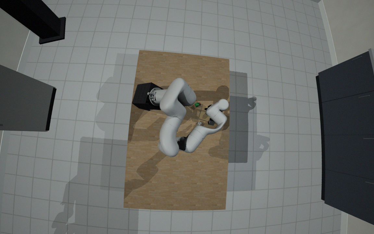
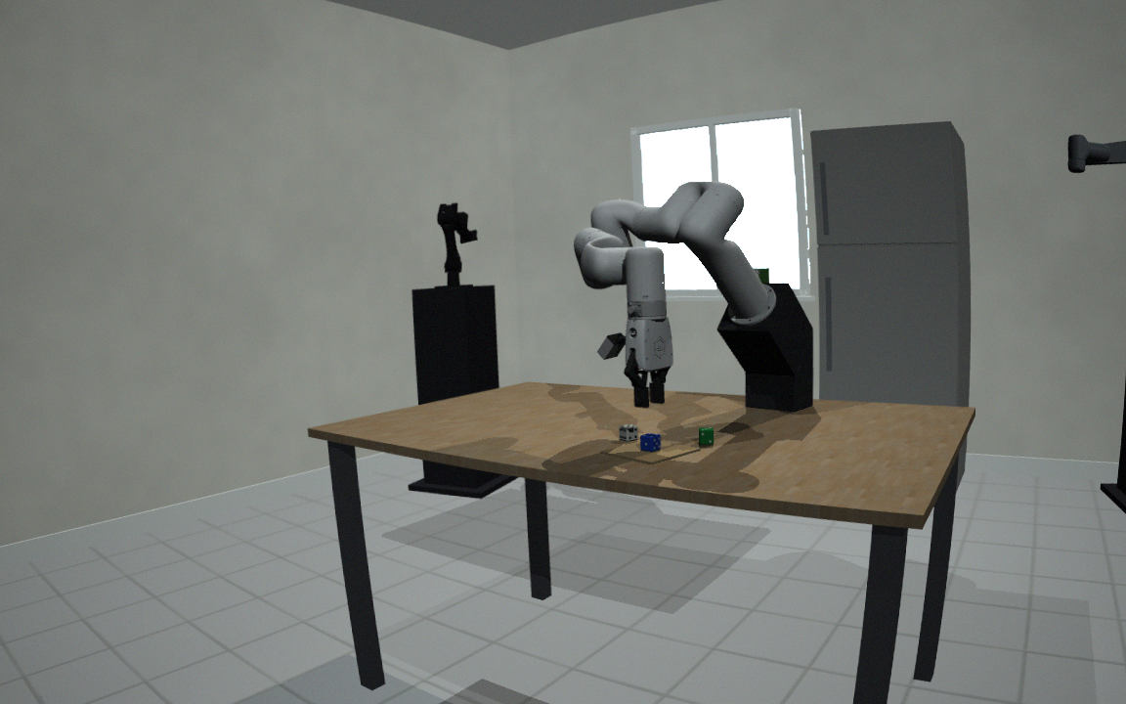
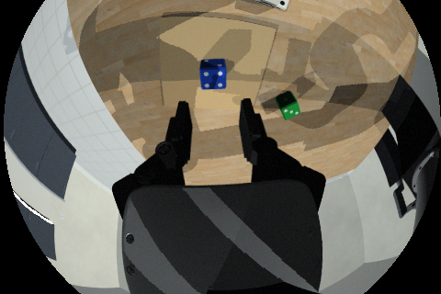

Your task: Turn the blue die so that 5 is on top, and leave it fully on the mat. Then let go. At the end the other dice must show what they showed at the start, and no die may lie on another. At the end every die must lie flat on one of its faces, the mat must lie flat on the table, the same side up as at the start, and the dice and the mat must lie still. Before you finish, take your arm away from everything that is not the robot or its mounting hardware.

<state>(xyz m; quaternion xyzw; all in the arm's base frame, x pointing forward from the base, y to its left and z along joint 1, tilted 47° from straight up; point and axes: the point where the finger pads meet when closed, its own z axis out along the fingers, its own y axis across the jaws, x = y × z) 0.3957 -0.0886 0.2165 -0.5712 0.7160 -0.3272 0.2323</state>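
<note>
My gripper is now 90 mm above the blue die. Round my hand: white die 100 mm behind, 80 mm to the right, 100 mm below; then tan mat 110 mm below; then green die 90 mm behind, 90 mm to the left, 100 mm below.
</note>
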